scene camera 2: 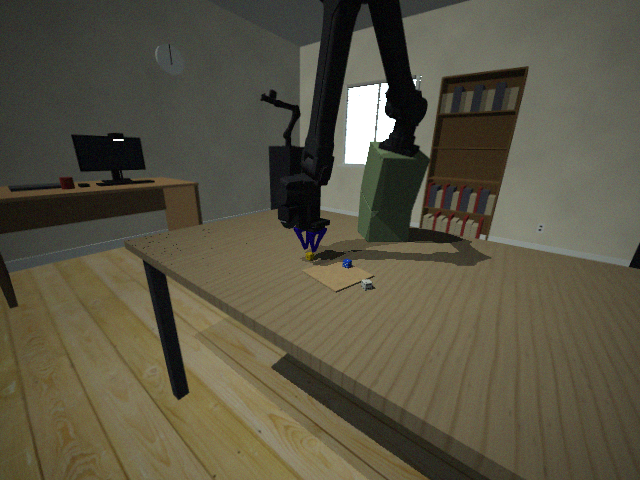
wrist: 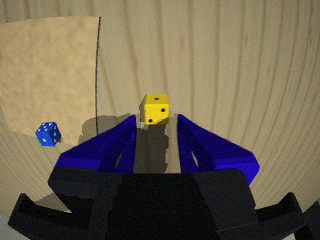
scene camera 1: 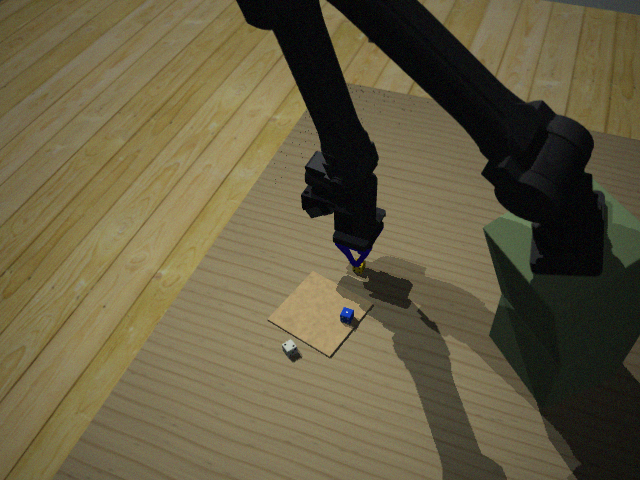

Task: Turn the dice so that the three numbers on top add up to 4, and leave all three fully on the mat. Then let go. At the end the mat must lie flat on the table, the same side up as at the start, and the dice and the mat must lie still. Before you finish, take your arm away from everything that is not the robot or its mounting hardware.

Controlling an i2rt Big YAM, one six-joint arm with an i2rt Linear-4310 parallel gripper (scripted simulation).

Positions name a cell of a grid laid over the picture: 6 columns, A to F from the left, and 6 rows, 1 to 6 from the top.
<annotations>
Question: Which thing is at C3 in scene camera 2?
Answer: My gripper.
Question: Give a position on a tan mat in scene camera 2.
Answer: D4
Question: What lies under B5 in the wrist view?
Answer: My gripper.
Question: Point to a tan mat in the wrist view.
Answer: B2
</annotations>
